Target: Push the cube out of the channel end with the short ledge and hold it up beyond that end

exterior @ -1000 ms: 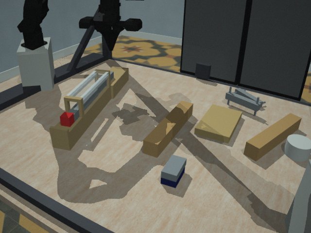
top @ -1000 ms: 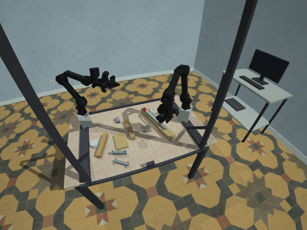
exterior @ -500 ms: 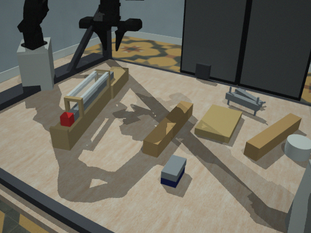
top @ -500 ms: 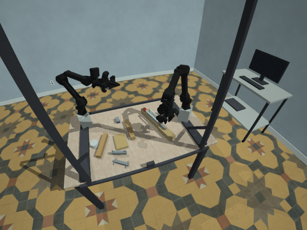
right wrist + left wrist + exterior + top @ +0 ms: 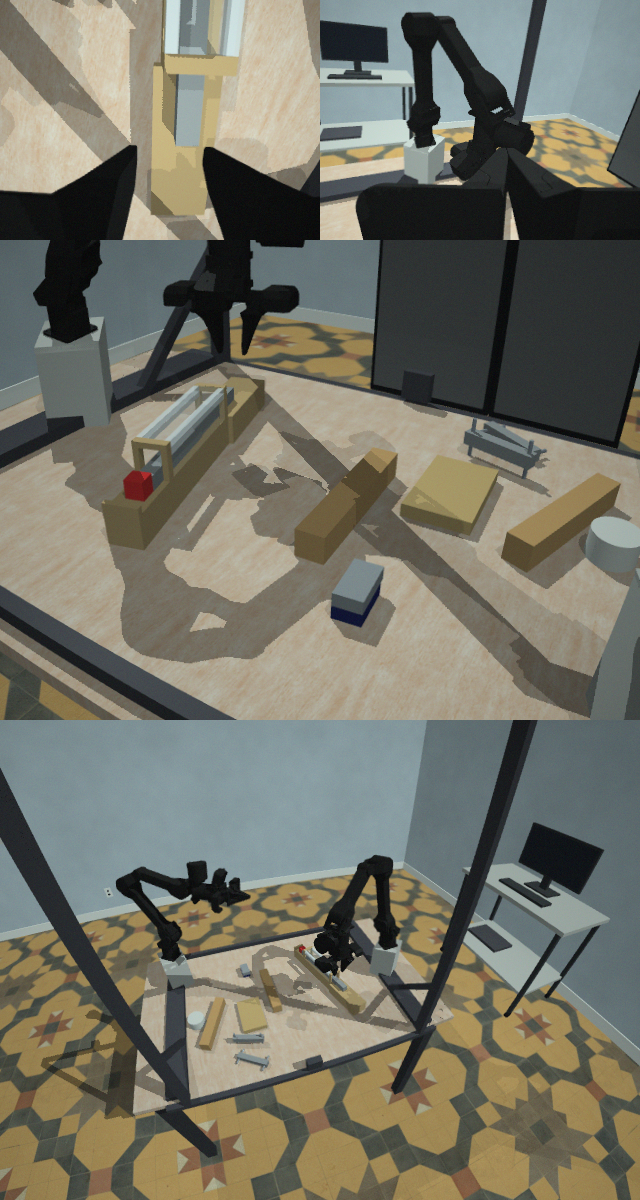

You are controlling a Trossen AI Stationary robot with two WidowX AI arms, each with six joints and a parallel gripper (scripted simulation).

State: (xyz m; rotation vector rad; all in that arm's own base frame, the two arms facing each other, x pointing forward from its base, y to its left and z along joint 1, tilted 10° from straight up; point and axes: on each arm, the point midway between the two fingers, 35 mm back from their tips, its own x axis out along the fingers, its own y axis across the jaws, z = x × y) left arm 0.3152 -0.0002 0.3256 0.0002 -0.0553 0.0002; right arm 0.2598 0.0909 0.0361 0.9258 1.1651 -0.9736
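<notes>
Now: the red cube 25 cm ahead of my right hand, 12 cm to the left of it and 11 cm below it. The rest, counted from my right hand: flat tan slab 34 cm to the left, 15 cm below, 8 cm behind; then blue box 39 cm to the left, 17 cm ahead, 15 cm below; then channel 13 cm ahead, 11 cm below, 5 cm to the left.
</notes>
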